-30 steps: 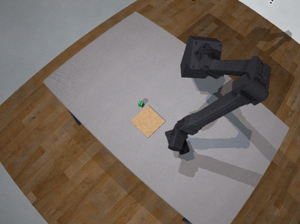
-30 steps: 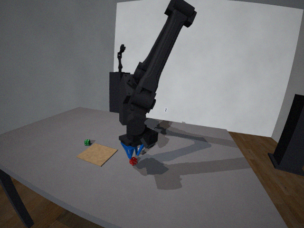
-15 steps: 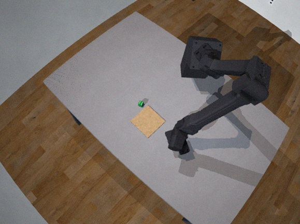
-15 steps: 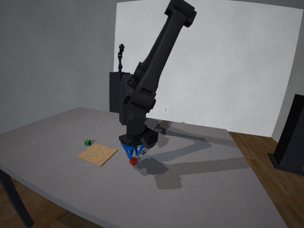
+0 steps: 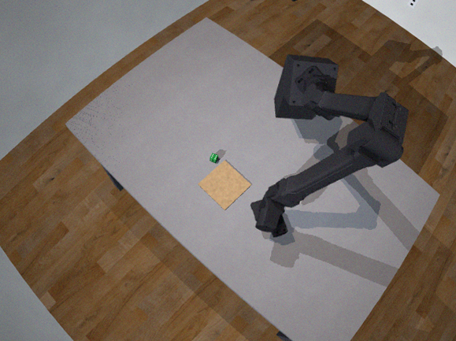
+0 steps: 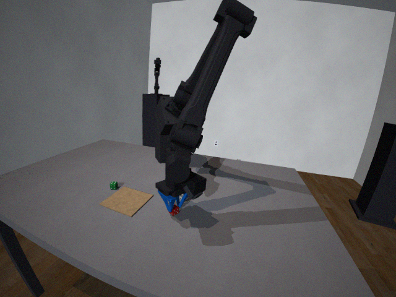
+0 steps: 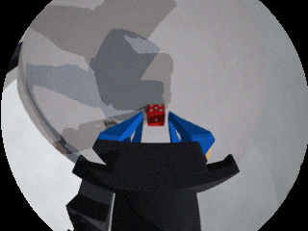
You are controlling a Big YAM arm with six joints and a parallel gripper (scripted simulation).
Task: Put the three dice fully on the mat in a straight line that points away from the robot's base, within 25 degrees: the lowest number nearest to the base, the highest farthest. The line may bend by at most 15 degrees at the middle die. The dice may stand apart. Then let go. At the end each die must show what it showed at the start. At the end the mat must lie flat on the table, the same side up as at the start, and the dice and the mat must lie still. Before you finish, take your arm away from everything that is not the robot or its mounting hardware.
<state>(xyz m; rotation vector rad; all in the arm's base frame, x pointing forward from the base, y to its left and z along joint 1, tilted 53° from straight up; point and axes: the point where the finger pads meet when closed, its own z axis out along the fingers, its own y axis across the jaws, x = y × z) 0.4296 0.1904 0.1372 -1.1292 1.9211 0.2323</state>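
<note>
The red die lies 10 mm below my hand. Also, from my hand: tan mat: 180 mm to the right, 50 mm ahead, 20 mm below; green die: 290 mm to the right, 30 mm ahead, 10 mm below; white die: 90 mm behind, 20 mm to the right, 10 mm below.
</note>
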